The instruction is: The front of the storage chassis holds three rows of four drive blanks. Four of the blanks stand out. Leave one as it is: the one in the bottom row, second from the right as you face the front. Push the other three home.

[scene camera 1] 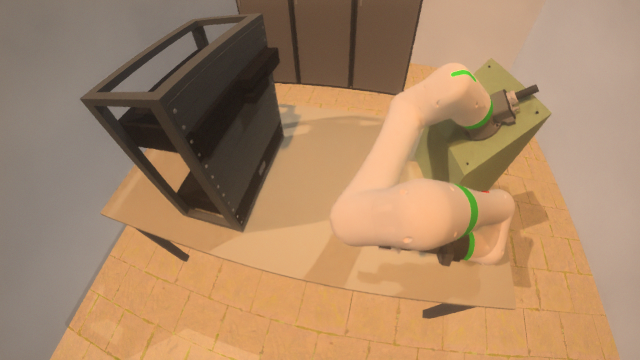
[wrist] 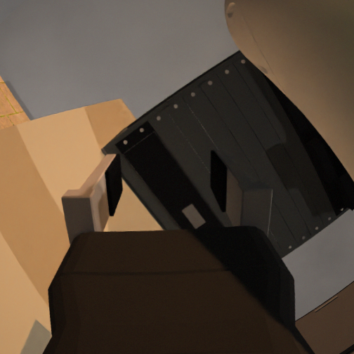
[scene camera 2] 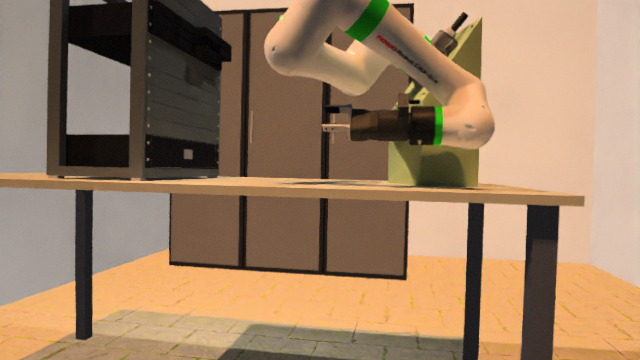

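The storage chassis is a very dark unit in the upper part of the open-framed rack. Dark blocks stick out of its front, most clearly near its far end in both scene views. Single blanks, rows and columns cannot be told apart. In the wrist view a black strip of the chassis shows, partly covered by the arm. My gripper is open and empty. It points toward the rack, well away from it and lower than the chassis. In scene camera 1 the arm hides the fingers.
Grey panels fill the rack below the chassis, above a black unit with a pale label. The rack stands on the table. The arm's green pedestal is opposite. A brown cabinet stands behind.
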